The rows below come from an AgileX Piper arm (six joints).
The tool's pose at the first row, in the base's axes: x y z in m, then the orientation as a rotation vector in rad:
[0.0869, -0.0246, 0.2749, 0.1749, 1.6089, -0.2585]
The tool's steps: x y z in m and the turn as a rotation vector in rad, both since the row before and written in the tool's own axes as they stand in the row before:
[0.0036, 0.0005, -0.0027, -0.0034, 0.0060, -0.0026]
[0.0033, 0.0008, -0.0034, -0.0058, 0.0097, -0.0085]
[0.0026, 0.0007, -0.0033, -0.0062, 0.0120, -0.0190]
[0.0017, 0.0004, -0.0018, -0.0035, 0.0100, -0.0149]
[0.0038, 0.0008, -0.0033, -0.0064, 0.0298, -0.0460]
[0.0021, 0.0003, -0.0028, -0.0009, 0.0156, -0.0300]
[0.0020, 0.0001, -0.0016, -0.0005, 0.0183, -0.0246]
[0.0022, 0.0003, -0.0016, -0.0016, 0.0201, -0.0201]
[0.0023, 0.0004, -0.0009, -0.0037, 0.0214, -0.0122]
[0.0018, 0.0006, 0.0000, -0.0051, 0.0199, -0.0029]
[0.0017, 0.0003, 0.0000, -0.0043, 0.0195, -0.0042]
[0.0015, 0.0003, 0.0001, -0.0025, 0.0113, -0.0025]
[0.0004, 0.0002, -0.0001, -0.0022, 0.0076, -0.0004]
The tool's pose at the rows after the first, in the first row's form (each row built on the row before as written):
[0.0842, -0.0235, 0.2714, 0.1711, 1.6155, -0.2574]
[0.0809, -0.0220, 0.2682, 0.1613, 1.6267, -0.2588]
[0.0777, -0.0206, 0.2658, 0.1430, 1.6414, -0.2678]
[0.0759, -0.0199, 0.2642, 0.1297, 1.6533, -0.2760]
[0.0725, -0.0186, 0.2606, 0.0914, 1.6882, -0.3050]
[0.0696, -0.0178, 0.2588, 0.0680, 1.7064, -0.3267]
[0.0678, -0.0176, 0.2570, 0.0498, 1.7266, -0.3449]
[0.0659, -0.0173, 0.2550, 0.0349, 1.7483, -0.3589]
[0.0646, -0.0171, 0.2528, 0.0255, 1.7710, -0.3654]
[0.0643, -0.0169, 0.2509, 0.0230, 1.7918, -0.3638]
[0.0639, -0.0169, 0.2492, 0.0198, 1.8121, -0.3638]
[0.0636, -0.0169, 0.2477, 0.0179, 1.8239, -0.3638]
[0.0634, -0.0168, 0.2473, 0.0174, 1.8318, -0.3624]

